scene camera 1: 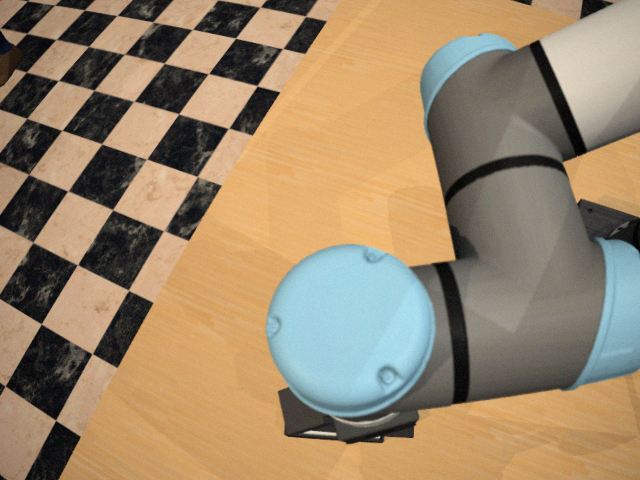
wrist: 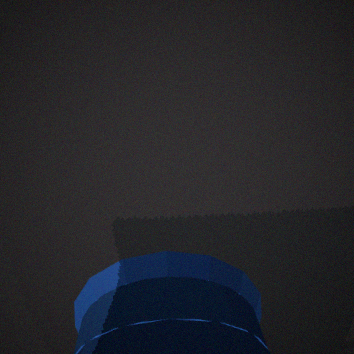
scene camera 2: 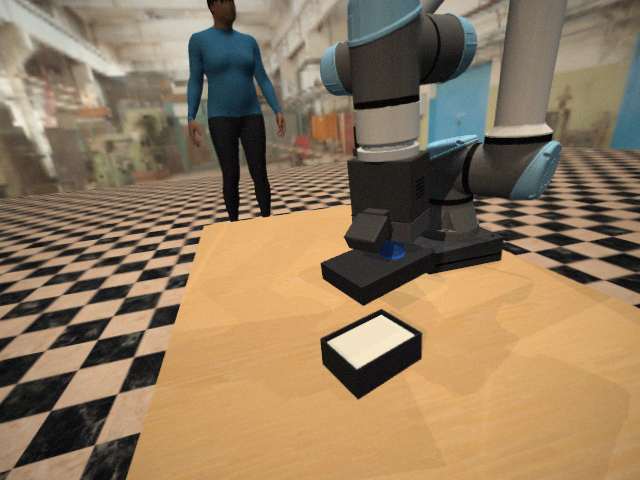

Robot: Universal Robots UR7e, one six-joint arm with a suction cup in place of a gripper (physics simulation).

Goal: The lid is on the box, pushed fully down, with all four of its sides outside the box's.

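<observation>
My suction cup is there in the pictures, and a black lid is there with it.
</observation>
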